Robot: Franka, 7 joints.
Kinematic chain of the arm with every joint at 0, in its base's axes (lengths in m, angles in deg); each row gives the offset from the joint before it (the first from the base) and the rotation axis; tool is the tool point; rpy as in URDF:
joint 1: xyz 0 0 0.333 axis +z
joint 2: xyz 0 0 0 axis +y
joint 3: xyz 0 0 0.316 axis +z
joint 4: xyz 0.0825 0 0 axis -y
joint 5: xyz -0.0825 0 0.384 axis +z
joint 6: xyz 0 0 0 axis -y
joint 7: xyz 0.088 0 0 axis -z
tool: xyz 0 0 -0.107 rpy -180 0 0
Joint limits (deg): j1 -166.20..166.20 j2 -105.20..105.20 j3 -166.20..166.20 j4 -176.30..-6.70 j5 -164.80..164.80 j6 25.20..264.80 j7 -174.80..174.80
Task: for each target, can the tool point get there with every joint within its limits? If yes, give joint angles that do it. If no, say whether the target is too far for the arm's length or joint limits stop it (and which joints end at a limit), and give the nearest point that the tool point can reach.
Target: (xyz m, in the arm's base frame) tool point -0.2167 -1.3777 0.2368
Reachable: no: too far | nearest point -0.1330 -0.8455 0.2740 | short by 0.540 m
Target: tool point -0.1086 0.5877 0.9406
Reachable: yes | joints -99.41 -50.29 -65.96 -23.86 -129.12 149.18 -134.01
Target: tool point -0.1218 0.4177 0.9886
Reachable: yes | joints 114.77 -2.47 -3.61 -50.82 -25.78 104.53 -117.10
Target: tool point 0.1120 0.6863 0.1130
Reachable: yes | joints 62.76 66.26 32.94 -65.39 136.24 191.35 56.84
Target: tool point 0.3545 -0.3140 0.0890
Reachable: yes | joints -16.44 33.89 -21.89 -130.74 -68.50 139.27 -20.97
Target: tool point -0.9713 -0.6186 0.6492
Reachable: no: too far | nearest point -0.6978 -0.4444 0.5602 | short by 0.336 m
